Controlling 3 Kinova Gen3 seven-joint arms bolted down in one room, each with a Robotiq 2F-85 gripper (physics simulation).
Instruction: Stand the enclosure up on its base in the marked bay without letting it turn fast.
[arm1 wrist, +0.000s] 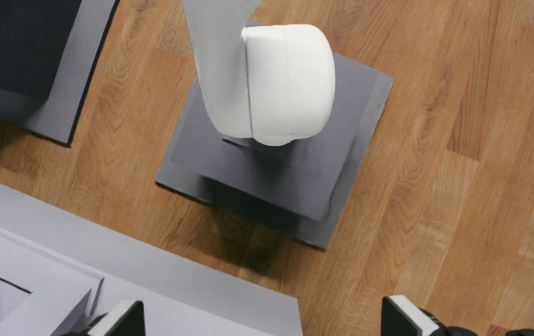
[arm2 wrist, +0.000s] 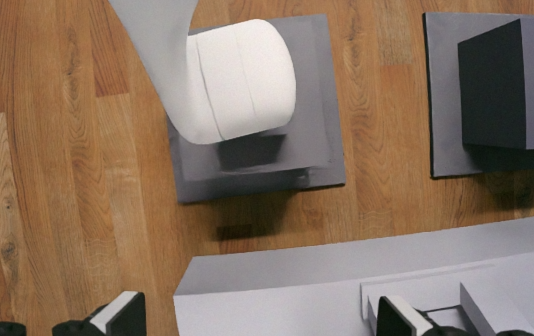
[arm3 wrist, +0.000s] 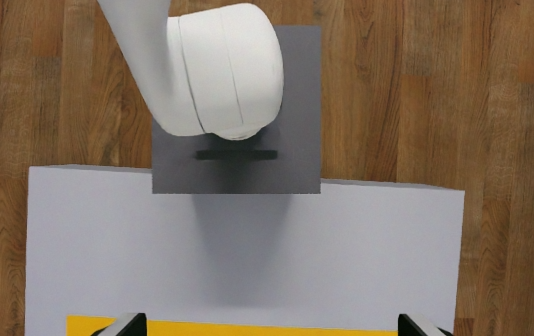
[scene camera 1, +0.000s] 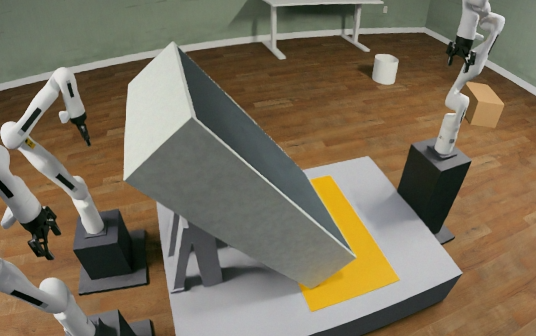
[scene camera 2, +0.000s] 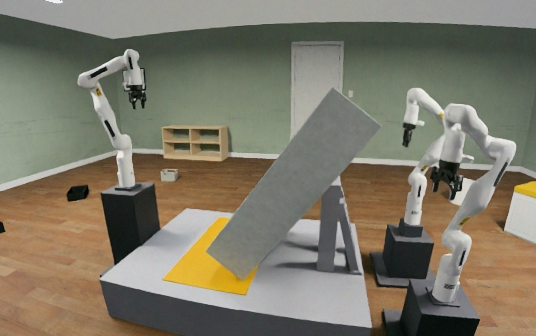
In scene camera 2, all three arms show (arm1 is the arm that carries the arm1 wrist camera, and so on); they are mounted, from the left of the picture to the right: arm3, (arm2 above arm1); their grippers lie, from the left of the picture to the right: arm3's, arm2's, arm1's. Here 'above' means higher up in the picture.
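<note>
The grey enclosure (scene camera 1: 225, 200) (scene camera 2: 295, 185) is tilted, its lower end on the yellow bay (scene camera 1: 370, 250) (scene camera 2: 185, 267) (arm3 wrist: 200, 328) and its raised part leaning over the grey stand (scene camera 1: 207, 257) (scene camera 2: 327, 230). Its open side faces up toward the bay. The arm1 gripper (arm1 wrist: 263, 312) (scene camera 2: 444, 192) and arm2 gripper (arm2 wrist: 258, 312) (scene camera 2: 407, 143) are open and empty, apart from the enclosure, on its raised side. The arm3 gripper (arm3 wrist: 272, 325) (scene camera 2: 139, 105) is open and empty, high on the bay side. In scene camera 1, two arms stand at left and one at right.
The pale platform (arm1 wrist: 125, 240) (arm2 wrist: 275, 275) (arm3 wrist: 350, 250) (scene camera 1: 200, 315) (scene camera 2: 320, 300) carries bay and stand. Dark pedestals (scene camera 1: 435, 185) (scene camera 2: 127, 215) stand around it. A white bin (scene camera 1: 385, 70) and a brown box (scene camera 1: 484, 105) are on the floor beyond.
</note>
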